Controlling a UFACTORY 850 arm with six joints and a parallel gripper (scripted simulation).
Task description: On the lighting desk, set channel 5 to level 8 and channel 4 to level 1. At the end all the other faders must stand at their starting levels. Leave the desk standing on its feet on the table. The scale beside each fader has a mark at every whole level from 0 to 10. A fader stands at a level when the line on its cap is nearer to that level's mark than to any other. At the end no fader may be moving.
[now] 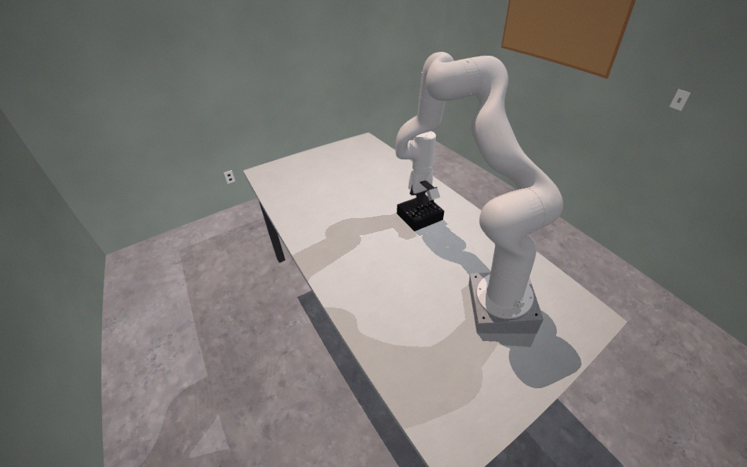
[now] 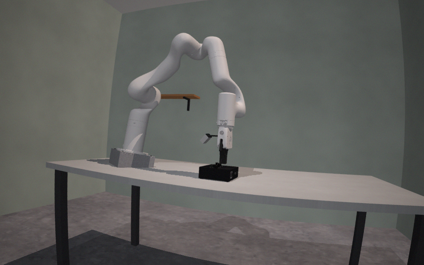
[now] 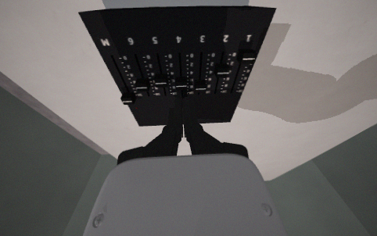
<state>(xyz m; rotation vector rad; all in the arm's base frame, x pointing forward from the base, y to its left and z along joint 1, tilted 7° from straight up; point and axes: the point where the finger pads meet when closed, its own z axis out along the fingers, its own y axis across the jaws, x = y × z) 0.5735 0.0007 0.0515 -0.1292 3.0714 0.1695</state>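
Now: the channel 4 fader cap 30 mm below my hand and 30 mm behind it. From my hand the other things lie so: channel 1 fader cap (60 mm to the left, 60 mm behind, 30 mm below); channel 5 fader cap (30 mm below, 30 mm behind, 20 mm to the right).
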